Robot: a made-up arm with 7 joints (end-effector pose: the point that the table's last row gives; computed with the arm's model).
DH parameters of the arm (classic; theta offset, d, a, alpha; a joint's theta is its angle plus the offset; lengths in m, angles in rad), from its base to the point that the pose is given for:
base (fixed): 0.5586 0 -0.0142 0
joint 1: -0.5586 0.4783 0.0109 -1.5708
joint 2: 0 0.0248 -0.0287 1.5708
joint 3: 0 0.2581 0.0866 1.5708
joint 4: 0 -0.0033 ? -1.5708
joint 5: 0 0.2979 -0.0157 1.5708
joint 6: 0 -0.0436 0.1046 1.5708
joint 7: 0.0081 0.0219 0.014 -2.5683
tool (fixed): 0.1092 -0.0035 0 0
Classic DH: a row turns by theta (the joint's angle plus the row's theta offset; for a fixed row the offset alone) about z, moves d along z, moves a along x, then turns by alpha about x.
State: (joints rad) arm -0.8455 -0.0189 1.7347 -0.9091 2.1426 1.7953 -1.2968
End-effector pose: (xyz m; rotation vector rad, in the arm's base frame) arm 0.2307 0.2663 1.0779 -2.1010 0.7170 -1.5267
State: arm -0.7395 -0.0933 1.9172 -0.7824 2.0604 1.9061 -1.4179
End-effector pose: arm 0.1039 0.3123 1.0943 -1.9183 0.6167 -1.5175
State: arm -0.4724 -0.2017 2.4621 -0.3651 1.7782 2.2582 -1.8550
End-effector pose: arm -0.1197 0.2139 1.1149 -1.5006 0.7762 -1.0460
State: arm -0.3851 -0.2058 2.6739 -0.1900 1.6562 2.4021 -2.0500
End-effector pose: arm -0.1124 0.1459 1.1150 -1.4528 0.9887 -0.7623
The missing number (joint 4, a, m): -0.0765
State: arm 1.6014 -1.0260 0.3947 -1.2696 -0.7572 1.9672 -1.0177
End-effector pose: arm -0.2712 -0.1902 1.0214 -0.3283 -1.8509 2.2200
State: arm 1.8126 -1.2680 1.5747 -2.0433 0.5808 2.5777 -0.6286
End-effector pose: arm -0.4755 -0.3669 0.5310 -0.2909 0.4795 -2.1113
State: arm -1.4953 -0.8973 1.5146 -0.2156 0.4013 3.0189 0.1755
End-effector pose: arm -0.0749 0.4876 0.8549 0.6290 -2.0997 1.8232
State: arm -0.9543 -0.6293 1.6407 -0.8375 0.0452 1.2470 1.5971
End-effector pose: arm 0.0723 0.5202 0.8683 0.5491 -0.9054 -0.4206
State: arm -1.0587 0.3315 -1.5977 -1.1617 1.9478 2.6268 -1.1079
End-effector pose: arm -0.3145 -0.2127 0.9919 -1.3748 -1.6017 -0.7949
